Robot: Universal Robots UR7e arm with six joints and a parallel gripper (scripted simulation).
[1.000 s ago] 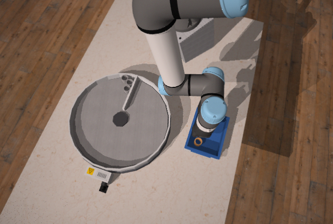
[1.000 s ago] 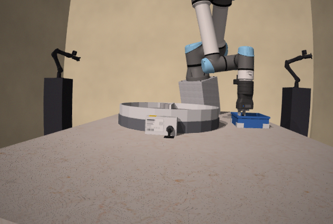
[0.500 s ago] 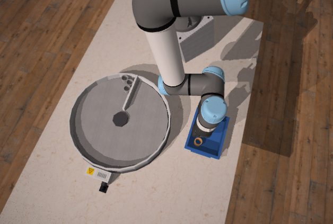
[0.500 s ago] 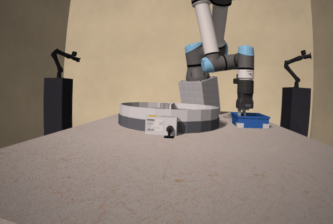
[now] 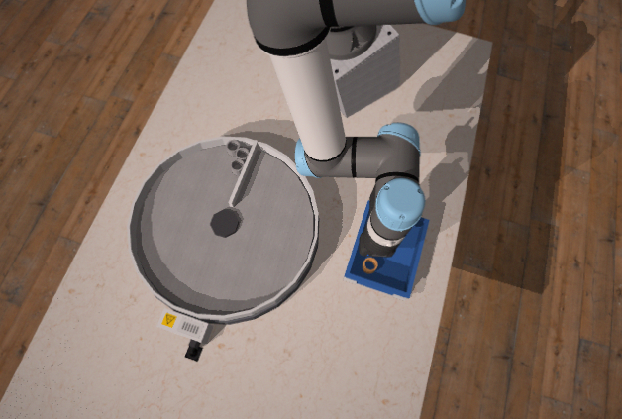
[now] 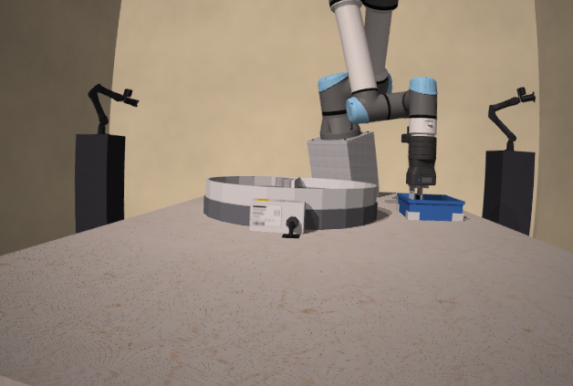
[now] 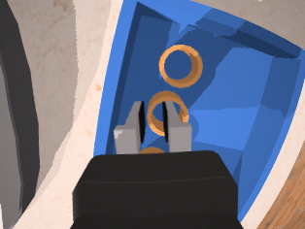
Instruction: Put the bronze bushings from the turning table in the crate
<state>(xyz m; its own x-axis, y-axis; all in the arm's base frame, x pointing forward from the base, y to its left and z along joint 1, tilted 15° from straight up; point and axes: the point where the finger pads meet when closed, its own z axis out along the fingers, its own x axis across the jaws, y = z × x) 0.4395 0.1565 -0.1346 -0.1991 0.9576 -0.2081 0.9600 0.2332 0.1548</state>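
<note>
My gripper is now 10 mm short of the blue crate, 30 mm to the right of it and 10 mm above it. From my hand the other things lie so: grey turning table (50 mm ahead, 330 mm to the right, 20 mm above).
</note>
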